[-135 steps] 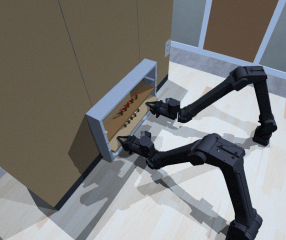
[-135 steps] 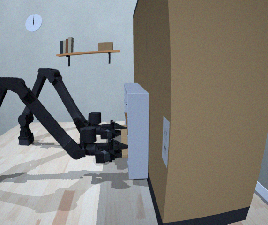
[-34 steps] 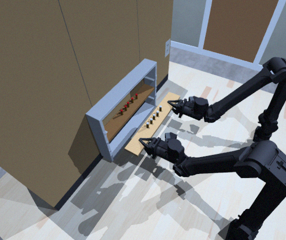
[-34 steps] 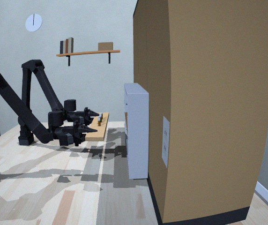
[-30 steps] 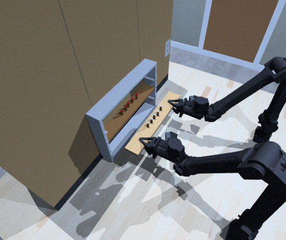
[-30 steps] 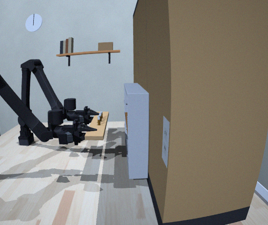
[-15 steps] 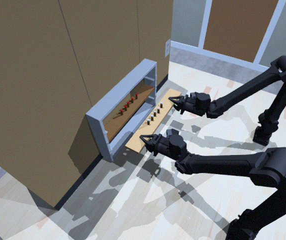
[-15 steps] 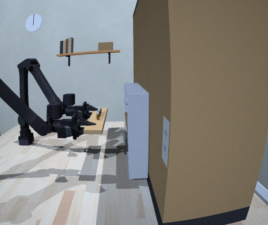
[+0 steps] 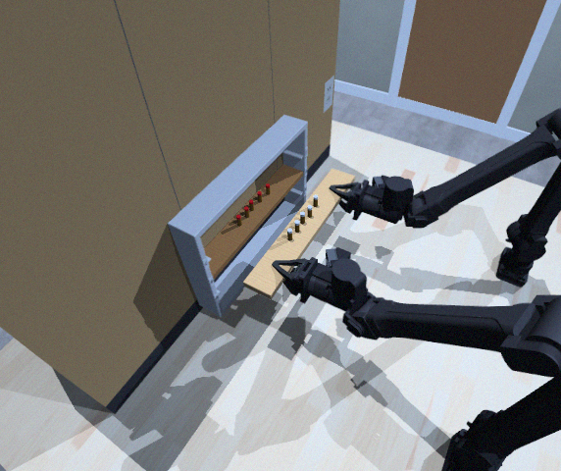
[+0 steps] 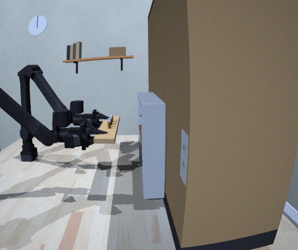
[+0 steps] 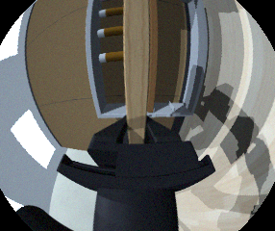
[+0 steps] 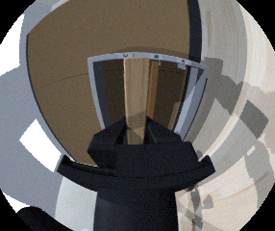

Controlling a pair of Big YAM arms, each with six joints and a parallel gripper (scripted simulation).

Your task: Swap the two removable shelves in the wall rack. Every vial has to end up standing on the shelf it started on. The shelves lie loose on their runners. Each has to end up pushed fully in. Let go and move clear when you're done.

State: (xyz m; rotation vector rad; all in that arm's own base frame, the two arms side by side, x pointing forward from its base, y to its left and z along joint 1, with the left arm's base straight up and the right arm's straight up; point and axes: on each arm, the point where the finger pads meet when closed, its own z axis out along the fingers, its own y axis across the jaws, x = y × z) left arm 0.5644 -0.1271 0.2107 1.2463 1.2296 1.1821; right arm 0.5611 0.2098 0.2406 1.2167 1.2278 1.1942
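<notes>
Right now the runner stub is 150 mm ahead of my right hand, 90 mm to the right of it and 60 mm below it. Also, from my right hand: brown wooden shelf: 180 mm ahead, 150 mm to the left, 50 mm below; pale wooden shelf: 150 mm to the left; wall rack: 180 mm ahead, 150 mm to the left, 50 mm below.
</notes>
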